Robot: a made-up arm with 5 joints.
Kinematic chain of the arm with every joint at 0, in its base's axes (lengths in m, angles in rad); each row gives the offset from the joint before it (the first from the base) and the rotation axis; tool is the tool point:
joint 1: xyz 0 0 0.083 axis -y
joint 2: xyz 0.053 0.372 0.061 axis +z
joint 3: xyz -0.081 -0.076 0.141 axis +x
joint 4: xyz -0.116 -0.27 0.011 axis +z
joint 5: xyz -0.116 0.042 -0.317 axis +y
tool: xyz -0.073 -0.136 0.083
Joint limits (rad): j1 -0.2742..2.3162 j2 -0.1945..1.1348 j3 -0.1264..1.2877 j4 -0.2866..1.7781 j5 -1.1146..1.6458
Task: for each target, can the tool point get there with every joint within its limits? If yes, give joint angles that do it. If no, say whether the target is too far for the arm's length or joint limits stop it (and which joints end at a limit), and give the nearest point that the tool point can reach.
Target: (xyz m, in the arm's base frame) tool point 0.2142 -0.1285 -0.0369
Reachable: yes | joints 0.7833 0.9650 0.4839 0.1628 -0.6594
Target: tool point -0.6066 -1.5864 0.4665
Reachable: no: too far | nearest point -0.1524 -0.2678 0.2991 | short by 1.405 m
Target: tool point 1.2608 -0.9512 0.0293
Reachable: no: too far | nearest point 0.4875 -0.1455 0.0622 | short by 1.117 m
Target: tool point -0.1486 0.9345 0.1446
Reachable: no: joint limits stop it (at a limit: joint 1, joint 2, joint 3, joint 4, joint 5) | nearest point -0.3795 0.6160 0.0059 | short by 0.417 m
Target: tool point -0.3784 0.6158 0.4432
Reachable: no: joint limits stop it (at a limit: joint 1, joint 2, joint 3, joint 4) | nearest point -0.3846 0.5551 0.0254 | short by 0.422 m
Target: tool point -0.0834 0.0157 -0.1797
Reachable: yes | joints 0.1748 0.4756 0.7647 0.3855 0.1576
